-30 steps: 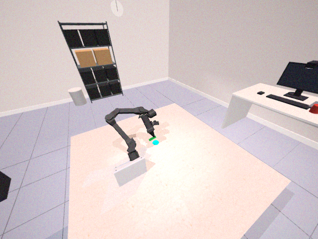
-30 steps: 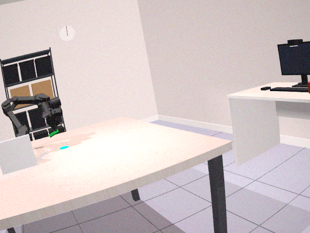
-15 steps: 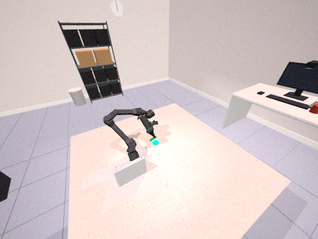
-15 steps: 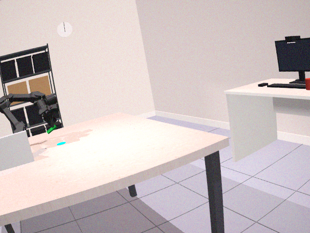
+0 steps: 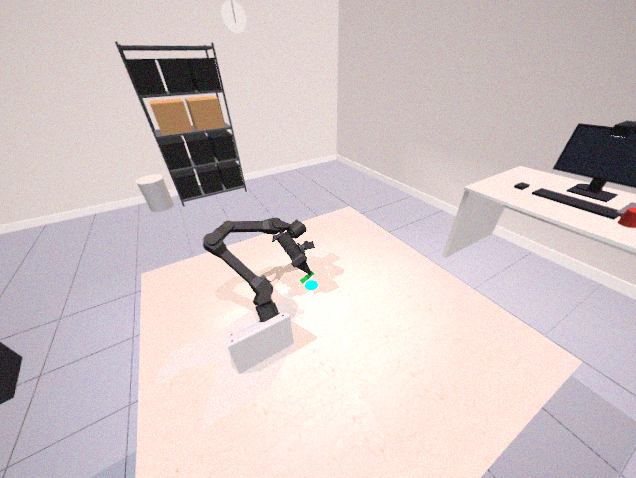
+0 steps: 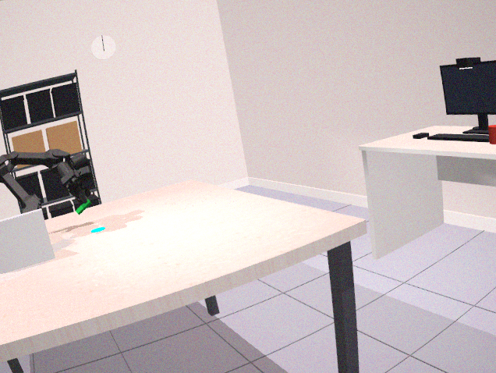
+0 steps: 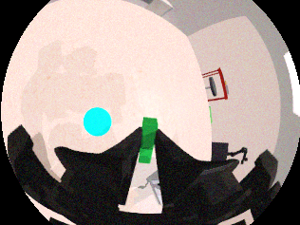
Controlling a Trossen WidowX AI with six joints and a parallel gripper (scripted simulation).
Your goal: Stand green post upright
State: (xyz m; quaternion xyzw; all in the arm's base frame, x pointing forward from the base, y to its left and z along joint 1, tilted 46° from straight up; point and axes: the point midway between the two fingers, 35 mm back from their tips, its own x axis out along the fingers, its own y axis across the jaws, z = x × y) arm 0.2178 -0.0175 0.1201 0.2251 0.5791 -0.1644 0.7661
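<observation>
Now: gripper tip 30 mm short of the cyan circle, 40 mm to the right of it and 120 mm above it. The rest, counted from my gripper tip: green post 20 mm behind, 10 mm below.
</observation>
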